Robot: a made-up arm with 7 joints. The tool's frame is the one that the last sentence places.
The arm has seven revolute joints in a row. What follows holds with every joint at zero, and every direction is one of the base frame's.
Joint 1 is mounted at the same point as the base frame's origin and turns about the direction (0, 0.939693, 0.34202).
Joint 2 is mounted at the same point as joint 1 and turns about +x.
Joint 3 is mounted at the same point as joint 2 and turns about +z.
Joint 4 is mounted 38.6 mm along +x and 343.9 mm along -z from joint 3 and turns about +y.
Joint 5 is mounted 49.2 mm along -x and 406.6 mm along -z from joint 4 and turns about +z.
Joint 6 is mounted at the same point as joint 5 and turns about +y.
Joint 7 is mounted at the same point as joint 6 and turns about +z.
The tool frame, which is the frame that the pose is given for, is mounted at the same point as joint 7; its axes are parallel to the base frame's.
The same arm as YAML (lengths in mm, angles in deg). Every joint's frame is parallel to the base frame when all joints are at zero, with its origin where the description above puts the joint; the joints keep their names.
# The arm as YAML. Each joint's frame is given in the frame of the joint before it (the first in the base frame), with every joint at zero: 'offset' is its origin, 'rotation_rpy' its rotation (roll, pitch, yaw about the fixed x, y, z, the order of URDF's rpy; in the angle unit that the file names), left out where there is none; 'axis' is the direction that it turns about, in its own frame. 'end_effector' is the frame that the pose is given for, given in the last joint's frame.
length_unit: mm
angle_unit: deg
chain:
  - id: joint 1
    offset: [0.0, 0.0, 0.0]
    axis: [0.0, 0.9397, 0.342]
  - id: joint 2
    offset: [0.0, 0.0, 0.0]
    axis: "+x"
  - id: joint 3
    offset: [0.0, 0.0, 0.0]
    axis: "+z"
  - id: joint 4
    offset: [38.6, 0.0, -343.9]
    axis: "+y"
  - id: joint 5
    offset: [-49.2, 0.0, -406.6]
    axis: "+z"
  - id: joint 6
    offset: [0.0, 0.0, 0.0]
    axis: "+y"
  - id: joint 7
    offset: [0.0, 0.0, 0.0]
    axis: "+z"
end_effector:
  offset: [0.0, 0.0, 0.0]

